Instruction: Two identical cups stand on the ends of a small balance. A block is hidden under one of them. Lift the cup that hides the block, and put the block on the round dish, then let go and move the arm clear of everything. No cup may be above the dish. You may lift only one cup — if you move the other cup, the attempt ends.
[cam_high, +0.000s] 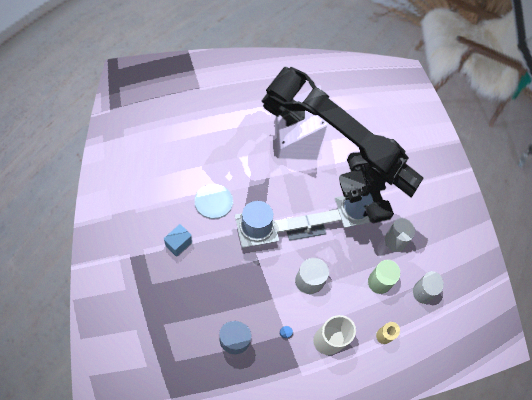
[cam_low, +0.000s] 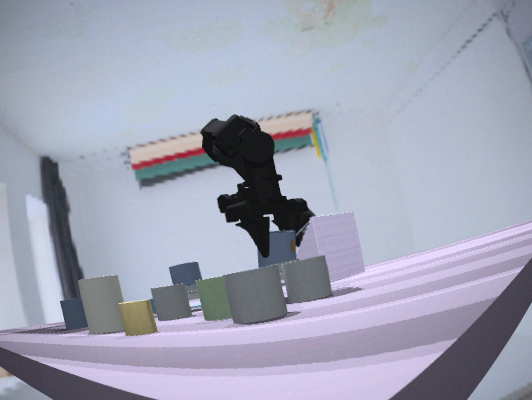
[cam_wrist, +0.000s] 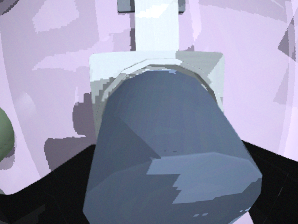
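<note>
My gripper tip is now 1 cm to the left of the greenish block and 1 cm above it. Also, from my gripper tip: green cylinder 20 cm ahead, 8 cm to the left, 5 cm below; then yellow ring 34 cm ahead, 8 cm to the left, 6 cm below; then balance 13 cm to the right, 5 cm below, 3 cm ahead.
</note>
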